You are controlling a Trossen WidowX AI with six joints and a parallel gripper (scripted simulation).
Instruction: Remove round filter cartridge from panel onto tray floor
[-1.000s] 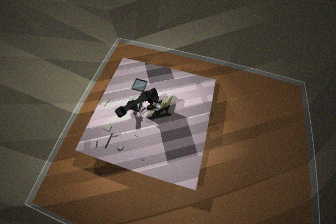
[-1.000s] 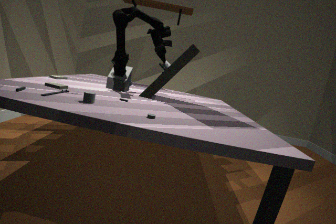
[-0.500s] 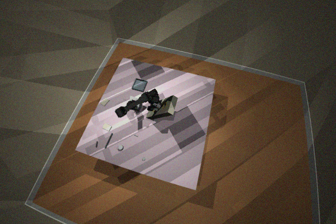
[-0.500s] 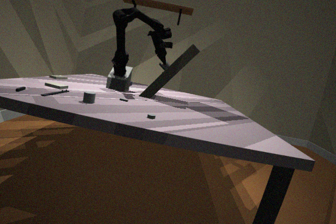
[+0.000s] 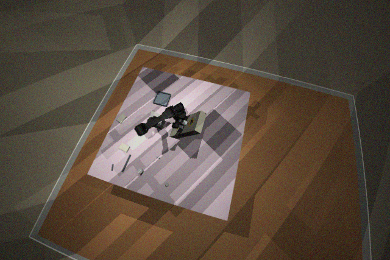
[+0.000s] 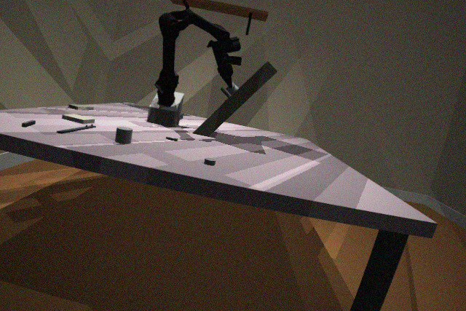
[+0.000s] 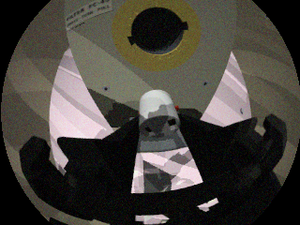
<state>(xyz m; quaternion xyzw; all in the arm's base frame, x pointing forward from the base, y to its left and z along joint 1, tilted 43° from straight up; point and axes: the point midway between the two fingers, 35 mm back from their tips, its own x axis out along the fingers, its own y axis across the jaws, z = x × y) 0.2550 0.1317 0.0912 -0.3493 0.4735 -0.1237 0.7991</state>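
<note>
Now: the square grey tray 37 cm behind my gripper tip, 24 cm to the left of it and 21 cm below it. From my gripper tip the other things lie so: round filter cartridge: right at my gripper tip.
</note>
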